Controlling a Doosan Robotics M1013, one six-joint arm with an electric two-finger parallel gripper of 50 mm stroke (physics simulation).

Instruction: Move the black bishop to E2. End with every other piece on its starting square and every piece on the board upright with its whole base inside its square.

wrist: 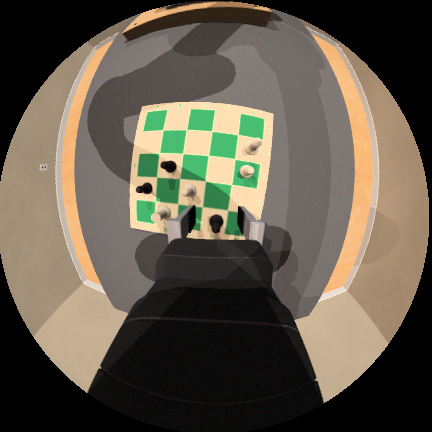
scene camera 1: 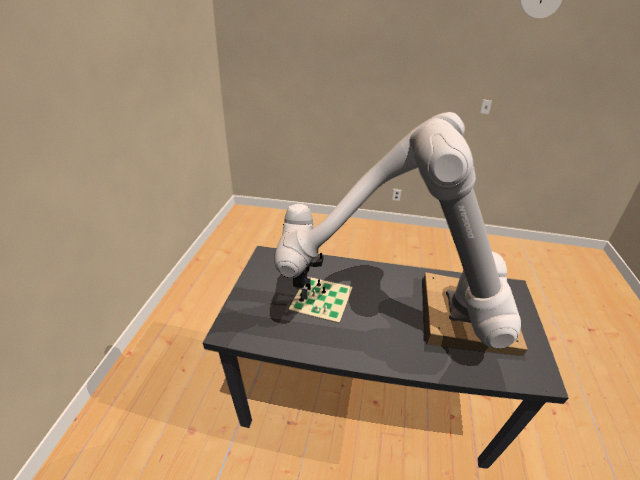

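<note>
The chessboard lies on the table. A black piece, apparently the bishop, stands upright on light D1 at the board's edge. My gripper is open, with one finger on each side of this piece and gaps between them in the wrist view. Its base is partly hidden by the gripper body. Square E2 is light and bears no piece, diagonally beside D1.
Other black pieces stand on B3 and A2. White pieces stand on C2, B1, E3 and E4. The C2 piece is close to the left finger. The wooden robot base is at the table's right.
</note>
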